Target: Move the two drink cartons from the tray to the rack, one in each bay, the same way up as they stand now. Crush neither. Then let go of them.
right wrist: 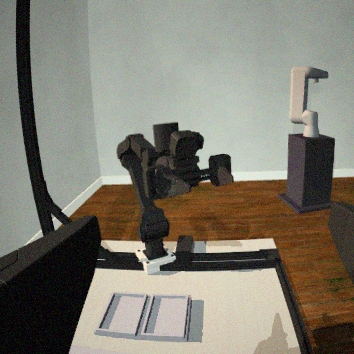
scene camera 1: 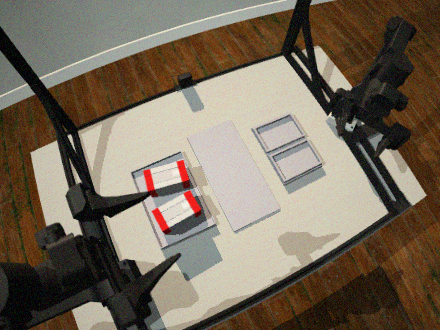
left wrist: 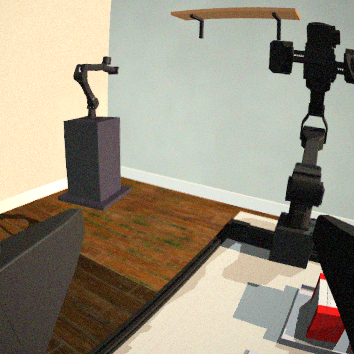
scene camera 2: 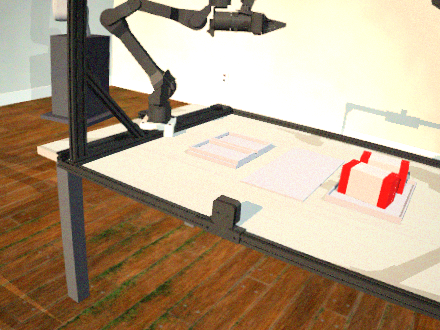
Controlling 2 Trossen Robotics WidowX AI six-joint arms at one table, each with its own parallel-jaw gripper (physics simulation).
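Places are measured from the left arm's base along level axes (x right, y ahead, z up), in metres.
Pixels of known places: left gripper, fingertip midpoint: [right wrist: 212, 183] [scene camera 1: 357, 146] [left wrist: 203, 225] [scene camera 2: 284, 24]; right gripper, fingertip midpoint: [right wrist: 218, 222] [scene camera 1: 164, 222] [left wrist: 318, 52] [scene camera 2: 431, 0]; left arm's base, origin of the base link: [right wrist: 154, 252] [scene camera 2: 158, 120]; right arm's base, origin of the base link: [left wrist: 297, 222].
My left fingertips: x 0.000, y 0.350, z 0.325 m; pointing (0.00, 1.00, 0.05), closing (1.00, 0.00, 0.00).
For each thing: its top centre in the pictures, then the offset to it from my left fingertips. "spot": a spot on its surface instead.
- tray, middle of its top: [left wrist: 350, 321] [scene camera 2: 375, 187] [scene camera 1: 170, 197] dx +0.337, dy +0.230, dz -0.344 m
- rack, middle of its top: [right wrist: 143, 312] [scene camera 2: 232, 144] [scene camera 1: 288, 144] dx +0.124, dy -0.120, dz -0.340 m
- small black block, surface spot: [scene camera 2: 226, 212] [scene camera 1: 182, 77] spot: dx +0.562, dy -0.137, dz -0.324 m
Two white cartons with red end bands sit side by side in the tray [scene camera 1: 190, 236] [scene camera 2: 362, 211]. One carton [scene camera 1: 167, 177] [scene camera 2: 367, 181] is nearer the top in scene camera 1; the other carton [scene camera 1: 176, 212] [left wrist: 325, 325] is below it, mostly hidden behind the first in scene camera 2. The rack [scene camera 1: 304, 173] [scene camera 2: 212, 157] [right wrist: 165, 338] has two bays, both empty. My right gripper [scene camera 1: 164, 224] [right wrist: 218, 222] is open and empty, raised above the tray side; one finger overlaps the tray's edge in scene camera 1. My left gripper [scene camera 1: 359, 142] [scene camera 2: 285, 24] [left wrist: 203, 225] is open and empty, high above the table beyond the rack.
A flat pale slab [scene camera 1: 232, 175] [scene camera 2: 295, 172] lies between tray and rack. A small black block [scene camera 1: 185, 80] [scene camera 2: 226, 212] is fixed to one long table edge. Dark frame posts rise at the table's ends.
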